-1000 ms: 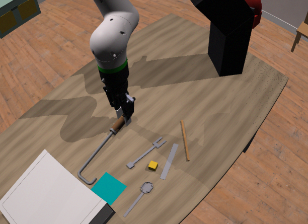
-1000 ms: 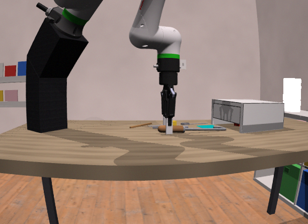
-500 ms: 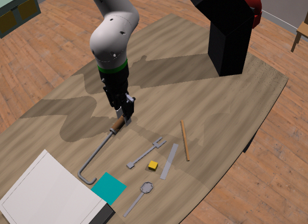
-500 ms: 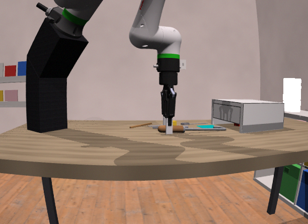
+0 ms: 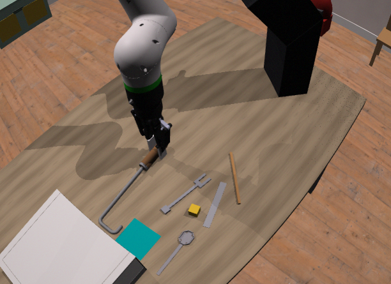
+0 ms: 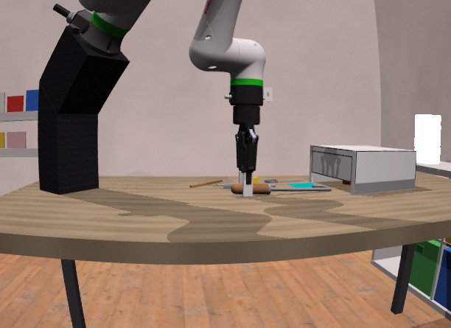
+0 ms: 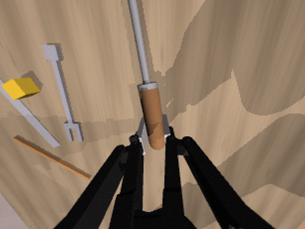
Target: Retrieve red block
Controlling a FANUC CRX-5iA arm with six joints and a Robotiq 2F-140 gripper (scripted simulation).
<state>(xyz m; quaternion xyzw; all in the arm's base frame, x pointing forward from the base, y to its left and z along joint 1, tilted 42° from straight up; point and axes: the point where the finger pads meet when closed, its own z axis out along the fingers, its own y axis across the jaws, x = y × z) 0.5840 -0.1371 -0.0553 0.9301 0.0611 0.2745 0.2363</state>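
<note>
Now: the teal square 26 cm ahead of my hand, 12 cm to the left of it and 4 cm below it. The rest, counted from my hand: grey fork tool (7 cm ahead, 15 cm to the left, 3 cm below); then grey flat bar (5 cm ahead, 24 cm to the left, 4 cm below); then yellow cube (10 cm ahead, 20 cm to the left, 3 cm below).
</note>
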